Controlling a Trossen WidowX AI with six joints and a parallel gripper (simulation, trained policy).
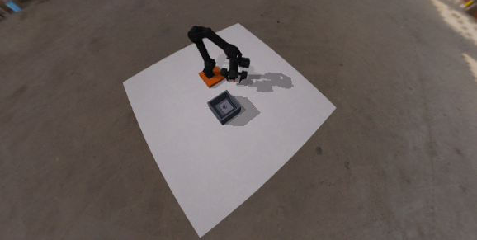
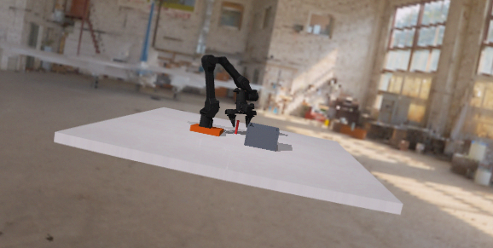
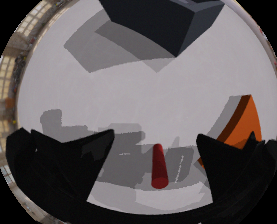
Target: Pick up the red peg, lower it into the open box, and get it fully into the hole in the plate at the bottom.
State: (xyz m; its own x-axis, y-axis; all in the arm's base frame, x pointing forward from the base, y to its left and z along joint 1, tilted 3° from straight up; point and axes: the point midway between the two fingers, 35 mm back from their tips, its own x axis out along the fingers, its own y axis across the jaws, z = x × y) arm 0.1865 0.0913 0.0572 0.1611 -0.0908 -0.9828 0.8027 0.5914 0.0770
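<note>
Right now the grey plate is 19 cm to the right of my gripper tip and 12 cm ahead of it. From my gripper tip the other things lie so: red peg: 2 cm to the left, 2 cm behind; grey box: 19 cm to the right, 12 cm ahead, 2 cm below.
</note>
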